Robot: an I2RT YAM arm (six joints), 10 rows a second.
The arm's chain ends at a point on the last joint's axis. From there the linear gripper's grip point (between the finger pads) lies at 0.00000 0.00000 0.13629 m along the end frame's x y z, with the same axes.
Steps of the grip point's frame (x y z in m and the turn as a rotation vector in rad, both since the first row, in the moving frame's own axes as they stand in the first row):
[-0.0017 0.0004 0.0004 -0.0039 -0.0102 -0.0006]
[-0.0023 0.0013 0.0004 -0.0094 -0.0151 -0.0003]
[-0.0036 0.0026 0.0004 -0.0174 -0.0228 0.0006]
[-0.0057 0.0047 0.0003 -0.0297 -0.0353 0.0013]
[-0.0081 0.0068 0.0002 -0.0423 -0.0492 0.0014]
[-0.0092 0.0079 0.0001 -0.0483 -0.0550 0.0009]
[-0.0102 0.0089 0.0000 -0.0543 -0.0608 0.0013]
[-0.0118 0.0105 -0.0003 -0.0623 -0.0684 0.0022]
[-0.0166 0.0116 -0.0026 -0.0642 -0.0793 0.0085]
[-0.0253 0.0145 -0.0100 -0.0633 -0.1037 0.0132]
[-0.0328 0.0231 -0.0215 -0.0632 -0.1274 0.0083]
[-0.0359 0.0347 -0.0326 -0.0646 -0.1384 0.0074]
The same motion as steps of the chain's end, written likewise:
[-0.0003 -0.0001 0.0004 -0.0039 -0.0102 -0.0006]
[-0.0002 0.0000 0.0004 -0.0094 -0.0151 -0.0003]
[-0.0005 0.0002 0.0005 -0.0174 -0.0228 0.0006]
[-0.0009 0.0007 0.0004 -0.0297 -0.0353 0.0013]
[-0.0014 0.0010 0.0005 -0.0423 -0.0492 0.0014]
[-0.0017 0.0013 0.0005 -0.0483 -0.0550 0.0009]
[-0.0019 0.0015 0.0005 -0.0543 -0.0608 0.0013]
[-0.0025 0.0020 0.0003 -0.0623 -0.0684 0.0022]
[-0.0058 0.0029 -0.0019 -0.0642 -0.0793 0.0085]
[-0.0111 0.0060 -0.0090 -0.0633 -0.1037 0.0132]
[-0.0155 0.0146 -0.0201 -0.0632 -0.1274 0.0083]
[-0.0171 0.0260 -0.0310 -0.0646 -0.1384 0.0074]

